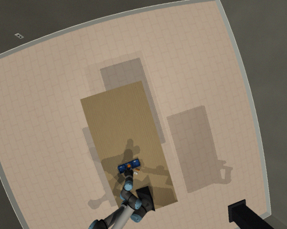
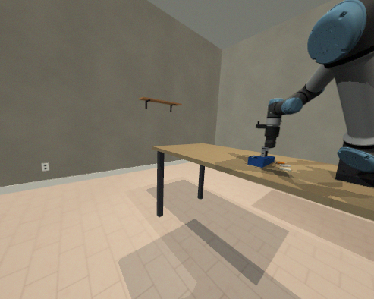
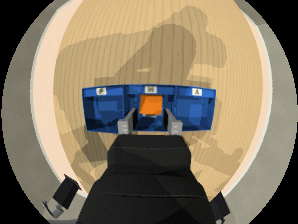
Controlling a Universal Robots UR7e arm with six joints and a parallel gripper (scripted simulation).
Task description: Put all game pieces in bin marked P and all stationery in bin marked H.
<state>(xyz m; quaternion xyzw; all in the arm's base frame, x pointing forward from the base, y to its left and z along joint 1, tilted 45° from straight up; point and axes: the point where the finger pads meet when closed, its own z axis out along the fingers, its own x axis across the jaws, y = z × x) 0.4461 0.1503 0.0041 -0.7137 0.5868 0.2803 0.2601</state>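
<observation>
The orange block lies 40 mm below my hand and 20 mm ahead of it. Also, from my hand: orange stick (90 mm to the right, 70 mm behind, 50 mm below).
</observation>
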